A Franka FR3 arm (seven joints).
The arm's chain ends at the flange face. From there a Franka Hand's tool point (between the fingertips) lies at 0.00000 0.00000 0.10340 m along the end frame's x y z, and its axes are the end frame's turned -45 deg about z.
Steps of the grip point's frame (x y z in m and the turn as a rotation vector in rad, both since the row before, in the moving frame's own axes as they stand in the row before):
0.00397 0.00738 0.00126 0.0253 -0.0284 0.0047
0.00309 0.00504 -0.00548 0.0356 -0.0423 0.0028
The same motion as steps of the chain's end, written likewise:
0.01195 0.00219 0.00133 -0.0022 -0.0380 0.0047
0.01144 0.00090 -0.00532 -0.0047 -0.0551 0.0028

